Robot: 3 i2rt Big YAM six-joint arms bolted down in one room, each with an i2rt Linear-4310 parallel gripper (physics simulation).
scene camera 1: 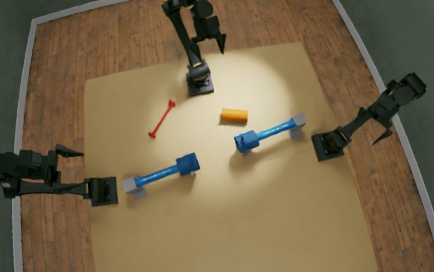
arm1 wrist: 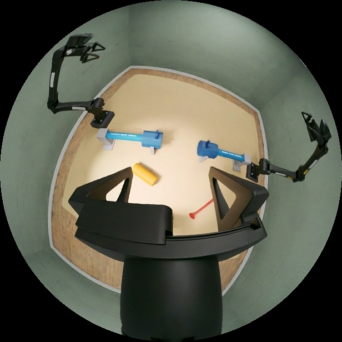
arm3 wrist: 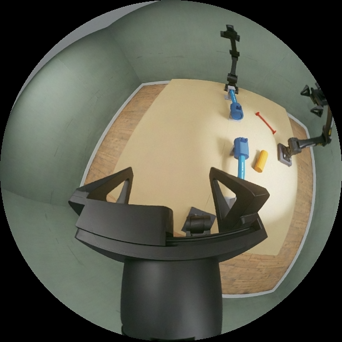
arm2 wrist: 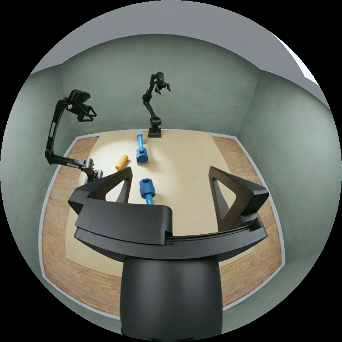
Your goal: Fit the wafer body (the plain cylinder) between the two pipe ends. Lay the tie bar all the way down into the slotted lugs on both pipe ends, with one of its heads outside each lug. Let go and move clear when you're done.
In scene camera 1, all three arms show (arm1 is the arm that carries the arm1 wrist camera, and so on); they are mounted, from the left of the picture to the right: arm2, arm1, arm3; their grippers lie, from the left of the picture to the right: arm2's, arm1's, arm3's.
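Observation:
The yellow-orange wafer body (arm1 wrist: 145,174) (arm2 wrist: 122,162) (arm3 wrist: 261,161) (scene camera 1: 234,115) lies on its side beside arm3's pipe end. The red tie bar (arm1 wrist: 202,208) (arm3 wrist: 265,123) (scene camera 1: 162,119) lies flat, a head at each end; arm1's finger hides part of it in the arm1 wrist view. Arm2's blue pipe end (arm1 wrist: 207,149) (arm2 wrist: 147,188) (arm3 wrist: 236,111) (scene camera 1: 188,164) and arm3's pipe end (arm1 wrist: 151,139) (arm2 wrist: 142,156) (arm3 wrist: 241,148) (scene camera 1: 247,141) face each other across an open gap. Arm1's gripper (arm1 wrist: 171,169), arm2's gripper (arm2 wrist: 170,169) and arm3's gripper (arm3 wrist: 171,169) are open and empty, raised away from the parts.
Grey supports (scene camera 1: 134,185) (scene camera 1: 298,121) hold the outer ends of the pipes. Arm1's base (scene camera 1: 200,85) stands at the mat's top edge, arm2's base (scene camera 1: 104,191) at the left and arm3's base (scene camera 1: 328,145) at the right. The tan mat (scene camera 1: 240,225) lies on a wooden floor (scene camera 1: 55,95).

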